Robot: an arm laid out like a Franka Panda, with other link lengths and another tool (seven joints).
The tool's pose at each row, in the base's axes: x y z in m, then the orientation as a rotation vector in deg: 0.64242, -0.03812, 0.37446, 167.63, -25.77, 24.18; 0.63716, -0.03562, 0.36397, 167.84, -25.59, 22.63; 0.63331, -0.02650, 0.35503, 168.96, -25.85, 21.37; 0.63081, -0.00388, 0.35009, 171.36, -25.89, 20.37; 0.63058, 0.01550, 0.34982, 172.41, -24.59, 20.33; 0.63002, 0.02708, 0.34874, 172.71, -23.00, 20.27
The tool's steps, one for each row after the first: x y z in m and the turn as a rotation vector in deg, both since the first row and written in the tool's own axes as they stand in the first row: -0.00861, -0.00181, 0.00815, -0.16, -1.01, -0.22; -0.01727, -0.01015, 0.01393, 0.66, -2.08, -0.10; -0.02717, -0.03123, 0.01370, 2.76, -3.24, -0.05; -0.03272, -0.04948, 0.01021, 3.71, -3.41, -0.87; -0.03669, -0.06034, 0.00890, 3.93, -3.41, -1.91
